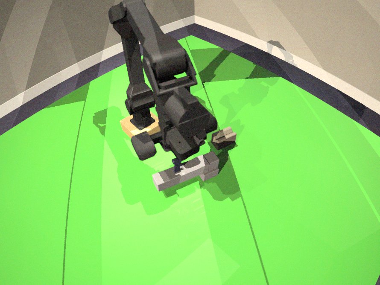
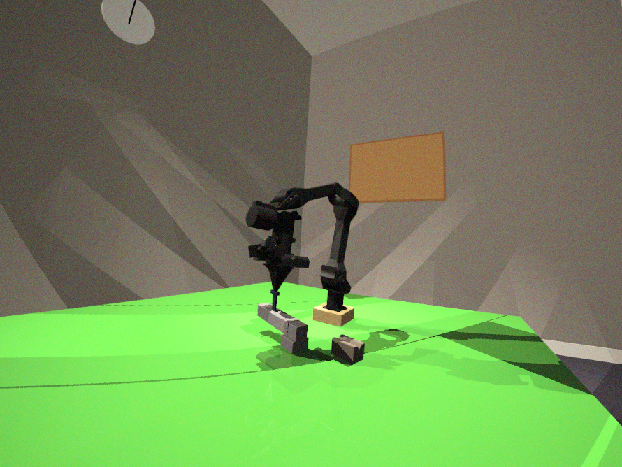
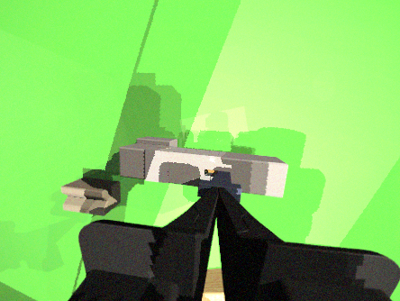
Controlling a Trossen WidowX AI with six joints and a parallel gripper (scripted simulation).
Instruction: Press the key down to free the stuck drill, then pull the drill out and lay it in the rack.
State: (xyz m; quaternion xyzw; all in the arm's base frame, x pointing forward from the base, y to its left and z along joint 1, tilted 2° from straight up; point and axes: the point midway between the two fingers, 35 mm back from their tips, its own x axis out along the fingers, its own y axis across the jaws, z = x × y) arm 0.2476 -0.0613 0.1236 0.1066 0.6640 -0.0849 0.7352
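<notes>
My gripper tip is 10 mm short of the drill, 50 mm to the right of it and 80 mm above it. The rest, counted from my gripper tip: rack (20 mm behind, 210 mm to the left, 110 mm below); blue key (30 mm below).
</notes>
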